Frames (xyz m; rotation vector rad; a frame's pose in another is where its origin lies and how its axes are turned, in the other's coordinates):
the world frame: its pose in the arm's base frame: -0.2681 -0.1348 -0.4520 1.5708 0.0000 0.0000
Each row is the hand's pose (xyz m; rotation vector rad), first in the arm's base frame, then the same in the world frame.
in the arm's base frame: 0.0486 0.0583 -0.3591 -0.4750 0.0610 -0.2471
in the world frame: 0.3167 0.0929 -0.1931 -2.0357 -0.1561 -0.2585
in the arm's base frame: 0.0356 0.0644 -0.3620 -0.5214 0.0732 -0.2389
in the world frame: 0.3037 0.0900 -0.1992 -2.0824 -0.1400 -0.2636
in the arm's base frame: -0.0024 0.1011 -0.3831 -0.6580 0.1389 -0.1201
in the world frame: 0.2657 0.0689 -0.2359 -2.2234 0.0162 -0.2232
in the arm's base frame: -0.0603 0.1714 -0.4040 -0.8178 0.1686 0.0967
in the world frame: 0.2078 0.0480 -0.3062 -2.3823 0.2342 -0.0635
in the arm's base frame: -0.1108 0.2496 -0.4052 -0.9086 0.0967 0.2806
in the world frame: 0.1573 0.0468 -0.3844 -2.4644 0.3376 0.1646
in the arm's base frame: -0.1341 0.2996 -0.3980 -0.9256 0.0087 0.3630
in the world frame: 0.1340 0.0540 -0.4344 -2.4738 0.3334 0.3178
